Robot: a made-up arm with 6 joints.
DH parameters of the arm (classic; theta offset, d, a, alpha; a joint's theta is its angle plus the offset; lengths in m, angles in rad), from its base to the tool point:
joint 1: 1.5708 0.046 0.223 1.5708
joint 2: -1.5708 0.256 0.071 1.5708
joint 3: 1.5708 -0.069 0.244 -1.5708
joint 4: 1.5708 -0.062 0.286 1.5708
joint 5: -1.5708 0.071 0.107 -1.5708
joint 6: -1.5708 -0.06 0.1 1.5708
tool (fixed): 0 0.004 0 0
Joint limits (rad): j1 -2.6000..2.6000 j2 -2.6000..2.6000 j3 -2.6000..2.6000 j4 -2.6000..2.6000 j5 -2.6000..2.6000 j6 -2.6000..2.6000
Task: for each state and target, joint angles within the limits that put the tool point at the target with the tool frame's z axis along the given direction. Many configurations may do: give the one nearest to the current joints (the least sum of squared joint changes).
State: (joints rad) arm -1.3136 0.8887 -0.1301 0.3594 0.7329 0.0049
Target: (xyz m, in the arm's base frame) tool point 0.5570 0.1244 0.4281 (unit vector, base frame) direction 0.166 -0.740 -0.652
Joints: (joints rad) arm -0.8201 1.5245 -0.3604 0.9175 0.9559 -0.2369
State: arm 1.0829 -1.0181 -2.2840 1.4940 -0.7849 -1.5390
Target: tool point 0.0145 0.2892 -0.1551 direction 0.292 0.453 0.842
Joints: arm 0.8600 -1.4735 -2.2566 1.5496 -0.9511 -0.9984
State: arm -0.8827 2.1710 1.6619 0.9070 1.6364 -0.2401
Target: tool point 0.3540 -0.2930 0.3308 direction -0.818 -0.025 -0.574
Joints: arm -1.0517 2.3728 2.0492 1.5655 1.6519 0.1259
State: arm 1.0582 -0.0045 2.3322 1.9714 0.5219 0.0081
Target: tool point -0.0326 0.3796 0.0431 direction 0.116 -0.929 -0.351
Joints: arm 1.0739 -0.0862 2.4624 2.4930 -0.2503 -0.6228
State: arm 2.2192 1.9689 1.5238 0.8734 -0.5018 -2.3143
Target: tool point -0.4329 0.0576 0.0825 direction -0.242 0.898 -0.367
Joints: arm 2.4034 1.2332 1.8940 1.6127 -0.0735 -2.6000
